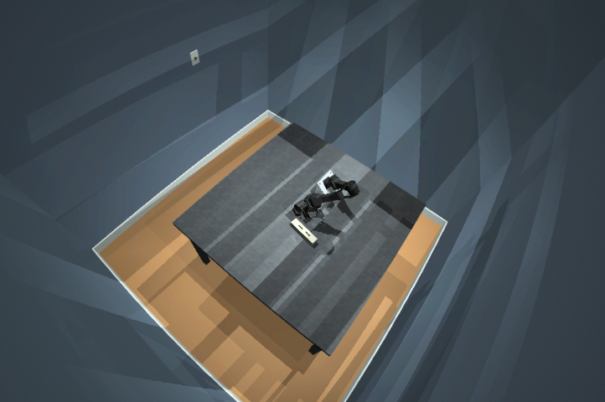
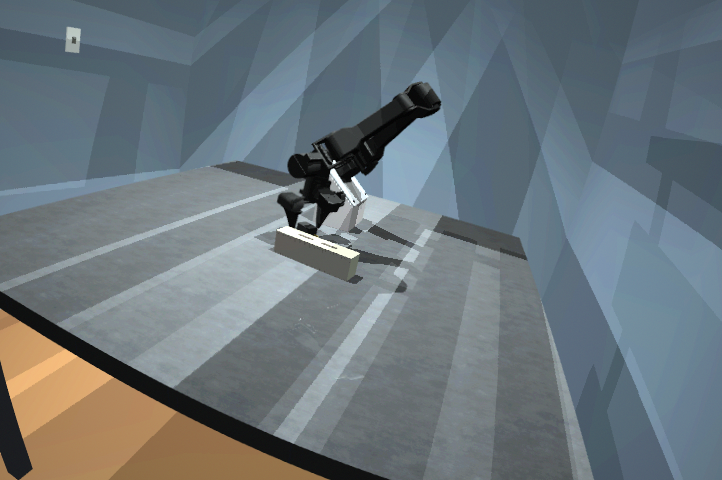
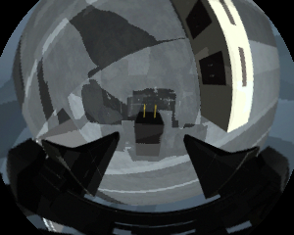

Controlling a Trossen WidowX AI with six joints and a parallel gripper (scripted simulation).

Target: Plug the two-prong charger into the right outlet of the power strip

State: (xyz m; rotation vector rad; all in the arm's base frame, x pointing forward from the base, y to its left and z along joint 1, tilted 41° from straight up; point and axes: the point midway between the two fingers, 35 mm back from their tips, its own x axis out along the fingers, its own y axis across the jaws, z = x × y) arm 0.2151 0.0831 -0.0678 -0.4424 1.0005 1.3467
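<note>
The two-prong charger is 2 cm to the left of my gripper tip and 1 cm below it.
</note>
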